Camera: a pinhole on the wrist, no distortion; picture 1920 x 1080 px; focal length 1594.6 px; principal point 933.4 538.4 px. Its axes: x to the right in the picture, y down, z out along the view. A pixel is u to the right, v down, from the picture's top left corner.
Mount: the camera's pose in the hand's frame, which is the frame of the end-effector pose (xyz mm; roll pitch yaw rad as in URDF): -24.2 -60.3 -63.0 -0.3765 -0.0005 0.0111
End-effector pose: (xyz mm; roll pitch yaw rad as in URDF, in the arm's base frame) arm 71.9 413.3 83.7 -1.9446 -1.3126 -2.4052
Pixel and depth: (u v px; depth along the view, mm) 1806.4 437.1 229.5
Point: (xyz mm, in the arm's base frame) 98.7 247.6 163.5
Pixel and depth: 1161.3 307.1 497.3
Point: 167.0 -8.1 74.4
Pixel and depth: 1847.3 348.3 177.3
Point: 109.7 303.0 151.0
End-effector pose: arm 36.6 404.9 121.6 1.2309 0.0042 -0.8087
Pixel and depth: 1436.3 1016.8 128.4
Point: 24.0 371.5 157.5
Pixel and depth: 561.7 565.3 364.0
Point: -206.8 324.7 287.0
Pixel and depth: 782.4 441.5 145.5
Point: -45.2 380.1 132.6
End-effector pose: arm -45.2 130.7 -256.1 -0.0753 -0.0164 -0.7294
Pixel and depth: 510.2 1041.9 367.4
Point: -8.3 364.3 -36.5
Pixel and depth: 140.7 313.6 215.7
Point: -145.0 220.9 -109.2
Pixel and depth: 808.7 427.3 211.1
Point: -68.6 170.2 -118.7
